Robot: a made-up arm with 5 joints.
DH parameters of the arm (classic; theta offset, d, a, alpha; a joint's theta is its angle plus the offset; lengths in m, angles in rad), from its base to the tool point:
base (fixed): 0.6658 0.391 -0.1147 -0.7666
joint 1: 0 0.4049 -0.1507 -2.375
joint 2: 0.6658 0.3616 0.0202 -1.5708
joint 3: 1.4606 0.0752 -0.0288 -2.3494
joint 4: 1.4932 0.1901 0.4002 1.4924
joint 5: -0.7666 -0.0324 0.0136 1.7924
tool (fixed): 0.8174 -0.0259 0 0
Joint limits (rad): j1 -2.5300..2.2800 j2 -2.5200..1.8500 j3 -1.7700..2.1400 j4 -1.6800..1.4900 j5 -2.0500..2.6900
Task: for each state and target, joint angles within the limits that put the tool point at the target. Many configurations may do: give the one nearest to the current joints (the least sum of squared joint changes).
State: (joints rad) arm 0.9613 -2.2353 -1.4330 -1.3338 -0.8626
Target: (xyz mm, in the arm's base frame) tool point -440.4 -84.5 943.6
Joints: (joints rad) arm 1.3098 -2.5120 -0.8152 -1.4516 -0.8731
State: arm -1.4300 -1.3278 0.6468 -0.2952 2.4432
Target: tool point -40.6 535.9 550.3
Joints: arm -1.9319 -1.4340 0.7441 -0.4165 2.5263
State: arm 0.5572 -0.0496 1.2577 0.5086 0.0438
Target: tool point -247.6 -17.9 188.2
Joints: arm 1.4579 0.6340 1.2050 0.6746 0.0193
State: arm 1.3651 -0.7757 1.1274 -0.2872 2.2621
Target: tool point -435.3 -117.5 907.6
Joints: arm 1.6914 -0.6900 0.7234 -0.6166 1.8069
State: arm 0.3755 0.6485 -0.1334 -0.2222 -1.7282
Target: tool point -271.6 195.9 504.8
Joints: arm 0.8626 0.5212 0.1529 -0.6761 -1.8322
